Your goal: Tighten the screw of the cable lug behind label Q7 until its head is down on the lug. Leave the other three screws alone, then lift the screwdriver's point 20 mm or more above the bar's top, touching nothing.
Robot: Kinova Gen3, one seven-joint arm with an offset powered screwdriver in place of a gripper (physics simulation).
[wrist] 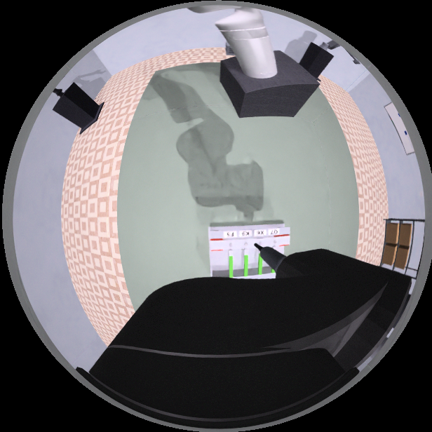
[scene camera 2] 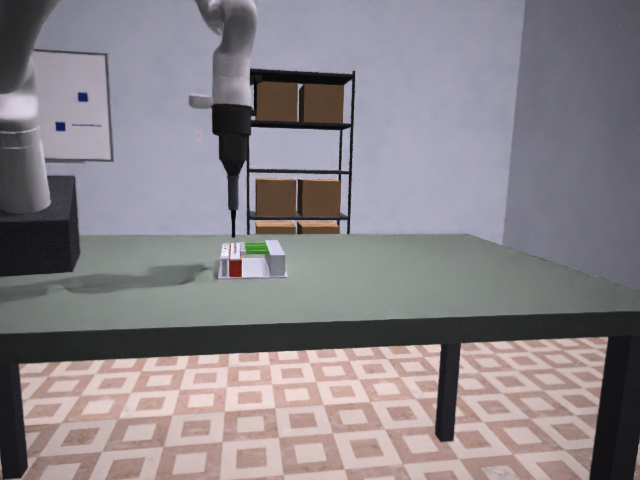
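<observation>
The terminal block's white and red bar stands on a pale base. In the wrist view the labels appear upside down; label Q7 is at the right end, beside label X6. The small Q7 screw shows below its label; its head height cannot be made out. Three other screws lie in the row to its left. Green cables run from the lugs. My screwdriver points down, its point a little above the bar and apart from it. In the wrist view the point overlaps the area near X6's screw.
A grey-white block stands at the cables' far end on the same base. The green table carries the dark robot pedestal. A shelf rack with brown boxes stands behind the table.
</observation>
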